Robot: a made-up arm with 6 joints. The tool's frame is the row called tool.
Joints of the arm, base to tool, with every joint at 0 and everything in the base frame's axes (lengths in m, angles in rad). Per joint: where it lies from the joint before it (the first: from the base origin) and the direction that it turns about. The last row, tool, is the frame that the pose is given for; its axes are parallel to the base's.
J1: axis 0 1 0 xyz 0 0 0.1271
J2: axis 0 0 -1 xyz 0.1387 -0.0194 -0.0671
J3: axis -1 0 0 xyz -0.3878 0.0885 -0.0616
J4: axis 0 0 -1 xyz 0.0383 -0.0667 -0.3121
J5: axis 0 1 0 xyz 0.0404 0.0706 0.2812
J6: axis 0 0 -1 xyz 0.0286 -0.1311 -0.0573
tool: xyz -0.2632 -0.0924 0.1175
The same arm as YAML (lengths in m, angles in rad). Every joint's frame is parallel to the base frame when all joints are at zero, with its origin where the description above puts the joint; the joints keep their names.
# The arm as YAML. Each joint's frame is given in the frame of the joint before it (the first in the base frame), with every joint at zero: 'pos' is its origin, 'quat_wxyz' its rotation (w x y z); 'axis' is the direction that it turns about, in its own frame. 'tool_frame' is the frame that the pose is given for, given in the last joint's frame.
length_unit: m
angle_unit: rad
joints:
  - joint: J1
    pos: [0.0, 0.0, 0.1271]
    quat_wxyz: [1.0, 0.0, 0.0, 0.0]
    axis: [0.0, 1.0, 0.0]
  - joint: J2
    pos: [0.1387, -0.0194, -0.0671]
    quat_wxyz: [1.0, 0.0, 0.0, 0.0]
    axis: [0.0, 0.0, -1.0]
  - joint: J3
    pos: [-0.3878, 0.0885, -0.0616]
    quat_wxyz: [1.0, 0.0, 0.0, 0.0]
    axis: [-1.0, 0.0, 0.0]
  - joint: J4
    pos: [0.0383, -0.0667, -0.3121]
    quat_wxyz: [1.0, 0.0, 0.0, 0.0]
    axis: [0.0, 0.0, -1.0]
  - joint: J5
    pos: [0.0404, 0.0706, 0.2812]
    quat_wxyz: [1.0, 0.0, 0.0, 0.0]
    axis: [0.0, 1.0, 0.0]
  - joint: J6
    pos: [0.0286, -0.1311, -0.0573]
    quat_wxyz: [1.0, 0.0, 0.0, 0.0]
    axis: [0.0, 0.0, -1.0]
tool_frame:
  pos: [-0.2632, -0.0924, 0.1175]
  quat_wxyz: [1.0, 0.0, 0.0, 0.0]

